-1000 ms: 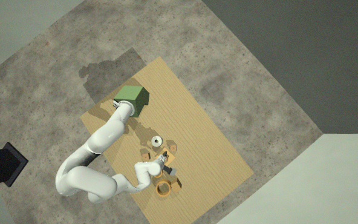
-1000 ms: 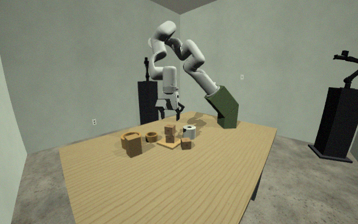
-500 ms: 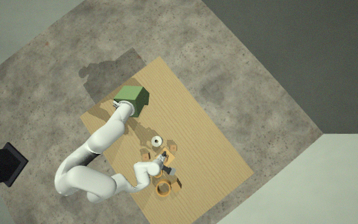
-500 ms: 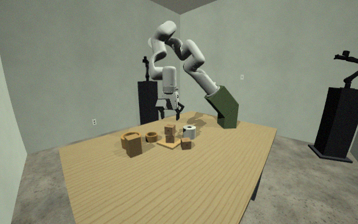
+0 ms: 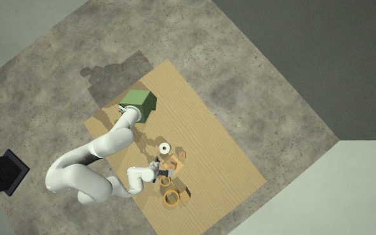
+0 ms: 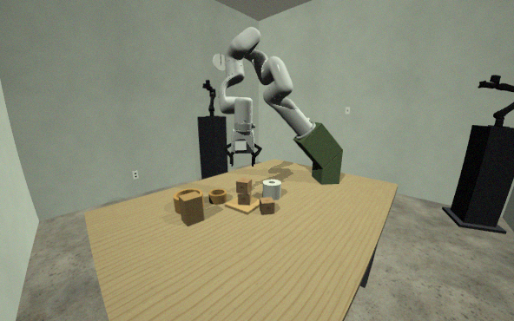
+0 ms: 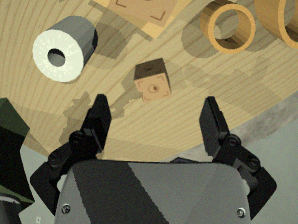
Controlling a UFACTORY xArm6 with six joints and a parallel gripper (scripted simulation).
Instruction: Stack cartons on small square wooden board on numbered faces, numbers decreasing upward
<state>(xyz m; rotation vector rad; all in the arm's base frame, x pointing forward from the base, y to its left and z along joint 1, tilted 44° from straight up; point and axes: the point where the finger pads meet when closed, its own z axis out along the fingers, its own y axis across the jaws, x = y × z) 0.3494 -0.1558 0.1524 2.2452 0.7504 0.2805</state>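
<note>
My gripper is now 130 mm above the carton, 50 mm past it and 30 mm to the left of it. From my hand the other things lie so: square wooden board 150 mm below, 80 mm ahead, 50 mm to the left; small wooden ring 140 mm below, 100 mm ahead, 80 mm to the right; white paper roll 120 mm to the left, 120 mm below, 50 mm behind.
</note>
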